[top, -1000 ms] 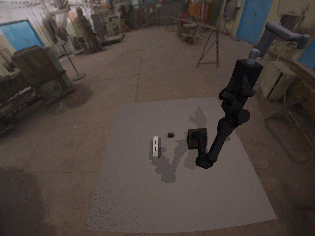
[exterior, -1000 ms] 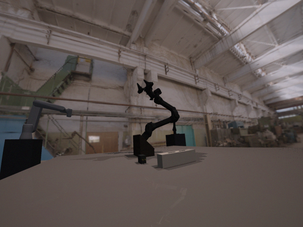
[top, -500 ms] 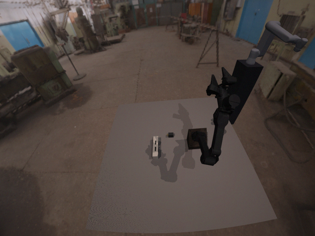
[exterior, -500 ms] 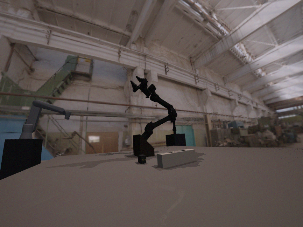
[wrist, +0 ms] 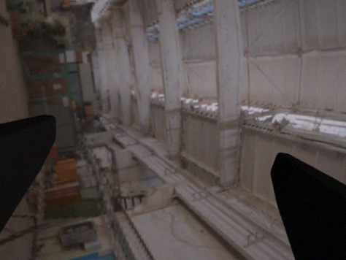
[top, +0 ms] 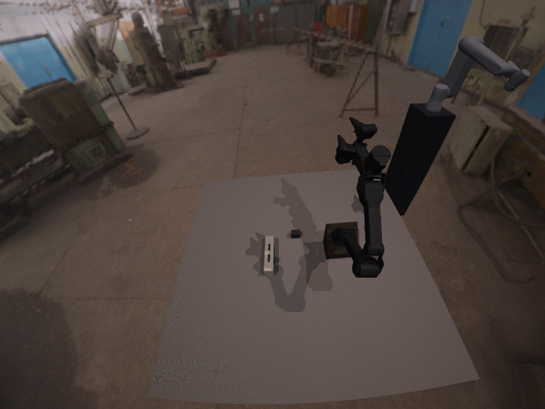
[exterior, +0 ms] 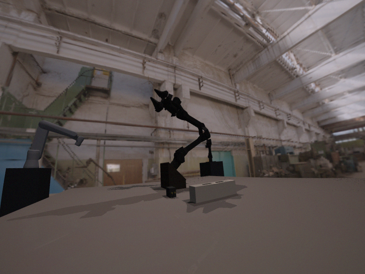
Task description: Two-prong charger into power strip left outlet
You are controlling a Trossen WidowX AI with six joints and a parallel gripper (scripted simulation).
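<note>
The black two-prong charger lies 60 cm below my gripper tip, 20 cm ahead of it and 2 cm to the left of it.
</note>
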